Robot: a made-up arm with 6 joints. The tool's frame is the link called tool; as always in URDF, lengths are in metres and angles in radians.
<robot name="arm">
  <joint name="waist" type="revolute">
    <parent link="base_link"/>
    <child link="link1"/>
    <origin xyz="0 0 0.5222" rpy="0 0 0"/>
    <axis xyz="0 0 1"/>
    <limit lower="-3.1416" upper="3.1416" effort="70" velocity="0.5"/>
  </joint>
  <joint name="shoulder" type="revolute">
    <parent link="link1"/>
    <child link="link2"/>
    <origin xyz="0.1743 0 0" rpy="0 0 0"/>
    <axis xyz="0 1 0"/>
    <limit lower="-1.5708" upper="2.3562" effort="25" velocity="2.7"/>
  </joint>
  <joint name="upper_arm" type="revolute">
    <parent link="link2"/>
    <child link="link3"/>
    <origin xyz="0 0 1.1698" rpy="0 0 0"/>
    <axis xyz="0 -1 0"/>
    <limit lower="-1.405" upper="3.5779" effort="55" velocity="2.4"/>
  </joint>
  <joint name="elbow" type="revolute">
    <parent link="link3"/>
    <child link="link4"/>
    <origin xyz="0 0 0.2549" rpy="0 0 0"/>
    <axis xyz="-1 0 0"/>
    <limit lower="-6.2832" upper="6.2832" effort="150" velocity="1.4"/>
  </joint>
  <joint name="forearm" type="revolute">
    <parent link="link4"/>
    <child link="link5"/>
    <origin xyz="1.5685 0 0" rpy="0 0 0"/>
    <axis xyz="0 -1 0"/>
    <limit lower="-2.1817" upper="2.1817" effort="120" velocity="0.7"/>
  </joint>
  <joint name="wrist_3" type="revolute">
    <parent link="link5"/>
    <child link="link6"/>
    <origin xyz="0.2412 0 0" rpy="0 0 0"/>
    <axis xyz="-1 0 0"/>
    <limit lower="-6.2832" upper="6.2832" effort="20" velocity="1.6"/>
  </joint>
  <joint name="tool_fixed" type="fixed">
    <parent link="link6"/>
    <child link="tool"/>
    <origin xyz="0 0 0" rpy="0 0 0"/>
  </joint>
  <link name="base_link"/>
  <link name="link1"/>
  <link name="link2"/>
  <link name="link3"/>
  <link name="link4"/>
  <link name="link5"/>
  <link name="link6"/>
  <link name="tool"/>
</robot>
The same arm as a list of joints. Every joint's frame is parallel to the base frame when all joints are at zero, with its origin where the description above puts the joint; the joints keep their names.
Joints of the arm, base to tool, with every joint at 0 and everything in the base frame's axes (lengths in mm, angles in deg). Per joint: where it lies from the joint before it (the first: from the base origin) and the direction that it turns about. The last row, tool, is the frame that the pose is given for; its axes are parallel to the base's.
waist: xyz 0 0 522.2 axis 0 0 1
shoulder: xyz 174.3 0 0 axis 0 1 0
upper_arm: xyz 0 0 1169.8 axis 0 -1 0
elbow: xyz 0 0 254.9 axis -1 0 0
forearm: xyz 1568.5 0 0 axis 0 -1 0
wrist_3: xyz 241.2 0 0 axis -1 0 0
tool: xyz 0 0 0
Joint limits (deg, base to tool): -180..180 -90..135 -80.5..205 -360..360 -125..125 -360..360

